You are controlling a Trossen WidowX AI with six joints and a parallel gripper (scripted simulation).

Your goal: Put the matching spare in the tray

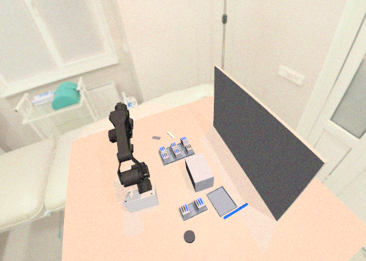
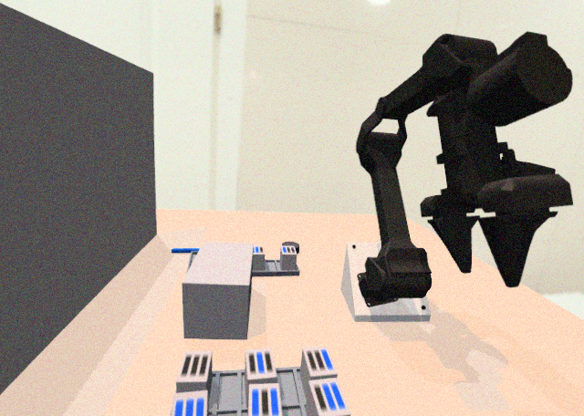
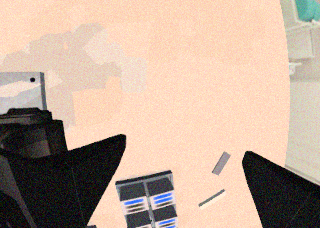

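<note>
Now: the grey spare block 170 mm ahead of my gripper tip, 10 mm to the right of it and 150 mm below it. From my gripper tip the other things lie so: black disc: 90 mm ahead, 500 mm to the right, 180 mm below; grey mounted unit: 280 mm ahead, 250 mm to the right, 140 mm below; flat grey tray: 310 mm ahead, 430 mm to the right, 190 mm below.
</note>
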